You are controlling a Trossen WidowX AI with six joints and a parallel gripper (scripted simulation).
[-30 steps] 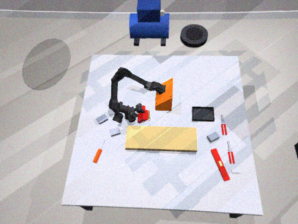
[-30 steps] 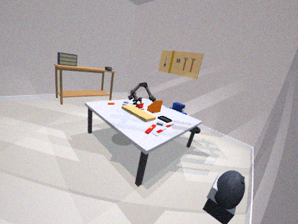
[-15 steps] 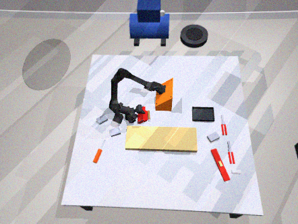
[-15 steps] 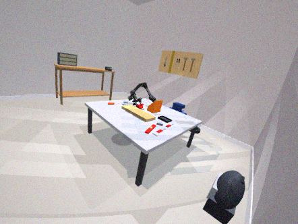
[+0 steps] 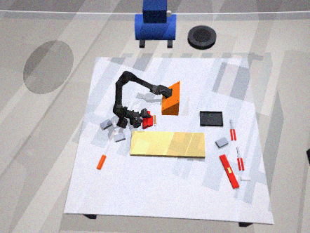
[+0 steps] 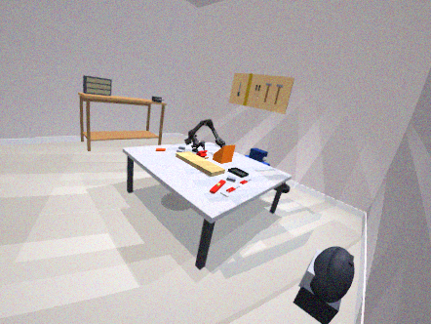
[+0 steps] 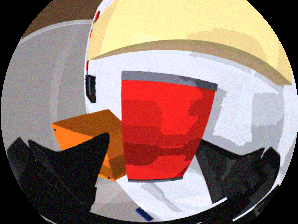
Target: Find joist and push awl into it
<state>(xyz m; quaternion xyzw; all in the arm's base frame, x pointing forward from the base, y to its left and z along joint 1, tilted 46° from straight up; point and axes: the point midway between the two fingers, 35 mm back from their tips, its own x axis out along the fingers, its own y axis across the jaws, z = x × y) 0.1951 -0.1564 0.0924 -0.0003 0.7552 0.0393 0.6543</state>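
Now: gripper tip 20 mm above the red stud finder, 10 mm to the right of it and 10 mm past it. The rest, counted from my gripper tip: red level 580 mm to the left, 340 mm ahead, 30 mm below; black tray 470 mm to the left, 50 mm behind, 30 mm below; awl 60 mm to the left, 40 mm below, 10 mm ahead.
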